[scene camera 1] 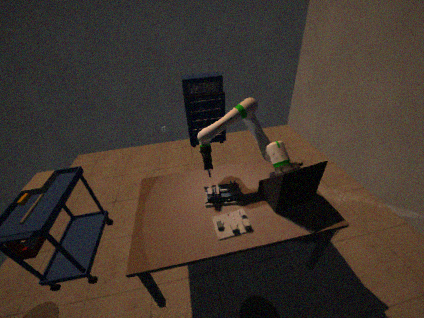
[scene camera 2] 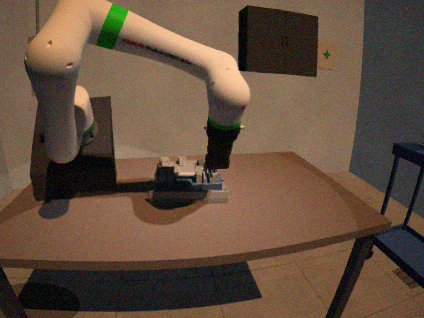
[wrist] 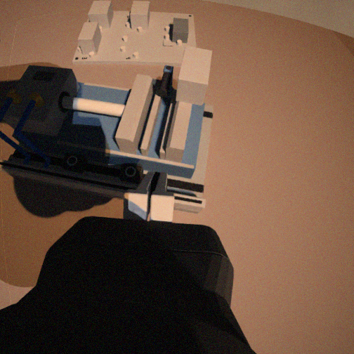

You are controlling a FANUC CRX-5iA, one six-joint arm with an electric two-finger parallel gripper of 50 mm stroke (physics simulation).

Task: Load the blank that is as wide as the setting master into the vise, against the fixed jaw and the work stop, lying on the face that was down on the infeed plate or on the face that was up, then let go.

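Frame: origin at the arm's base, x left, y up, z ahead, level; millimetres.
Seen in the pictures: gripper, between the fingertips: (scene camera 1: 210, 177) (scene camera 2: 213, 170); arm's base, origin of its link: (scene camera 1: 285, 173).
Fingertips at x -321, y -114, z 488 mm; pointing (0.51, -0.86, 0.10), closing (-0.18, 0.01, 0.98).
Observation:
Offsets run from my fingertips to a thing's top centre.
The vise {dx +126, dy -39, dz -59 mm} (scene camera 1: 223, 196) (scene camera 2: 202, 185) (wrist: 107, 137) has a blue body. In the wrist view its movable jaw (wrist: 134, 115) and fixed jaw (wrist: 179, 131) stand apart, with two thin light strips between them and no blank visible there. A dark post, apparently the work stop (wrist: 164, 84), stands at the far end of the gap. A pale block (wrist: 195, 75) stands by the far end of the fixed jaw; I cannot tell if it is the setting master. My gripper (scene camera 1: 210, 175) (wrist: 156, 184) is shut and empty, above the vise's near side.
The infeed plate {dx +398, dy -130, dz -13 mm} (scene camera 1: 226, 233) (wrist: 150, 52) lies beyond the vise in the wrist view. It carries pale blocks (wrist: 140, 14) (wrist: 100, 13) (wrist: 90, 37) and a grey block (wrist: 180, 30). Blue hoses rise by the vise's dark end housing (wrist: 47, 95). A blue cart (scene camera 1: 80, 245) stands beside the table.

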